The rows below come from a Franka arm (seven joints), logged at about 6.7 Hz.
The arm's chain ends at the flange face. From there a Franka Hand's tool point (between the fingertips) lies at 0.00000 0.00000 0.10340 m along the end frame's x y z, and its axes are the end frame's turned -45 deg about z.
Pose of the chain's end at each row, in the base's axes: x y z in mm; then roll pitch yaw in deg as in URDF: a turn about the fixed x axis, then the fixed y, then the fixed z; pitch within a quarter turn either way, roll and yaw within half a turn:
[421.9 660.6 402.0 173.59 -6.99 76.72]
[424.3 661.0 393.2 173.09 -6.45 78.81]
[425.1 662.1 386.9 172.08 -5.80 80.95]
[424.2 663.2 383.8 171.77 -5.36 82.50]
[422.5 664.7 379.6 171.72 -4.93 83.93]
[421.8 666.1 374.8 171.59 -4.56 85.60]
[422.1 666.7 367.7 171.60 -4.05 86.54]
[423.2 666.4 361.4 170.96 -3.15 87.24]
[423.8 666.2 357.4 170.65 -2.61 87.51]
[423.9 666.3 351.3 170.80 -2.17 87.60]
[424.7 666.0 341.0 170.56 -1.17 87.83]
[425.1 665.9 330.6 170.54 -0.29 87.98]
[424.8 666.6 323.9 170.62 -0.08 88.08]
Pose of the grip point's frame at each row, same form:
[436.0 670.1 300.0 170.54 -0.44 121.36]
[438.7 669.9 291.2 170.56 0.29 123.40]
[440.8 670.1 285.0 170.30 1.46 125.42]
[440.1 670.7 281.9 170.39 1.99 126.95]
[438.2 671.9 277.7 170.66 2.33 128.38]
[437.5 673.0 272.8 170.82 2.69 130.05]
[437.6 673.0 265.7 171.19 3.04 131.01]
[439.7 671.2 259.4 171.36 4.13 131.68]
[440.8 670.1 255.5 171.52 4.74 131.95]
[440.6 669.5 249.3 171.94 4.94 132.08]
[441.7 667.4 239.0 172.47 5.83 132.35]
[442.1 665.8 228.6 173.08 6.47 132.56]
[441.6 666.2 221.9 173.28 6.56 132.69]

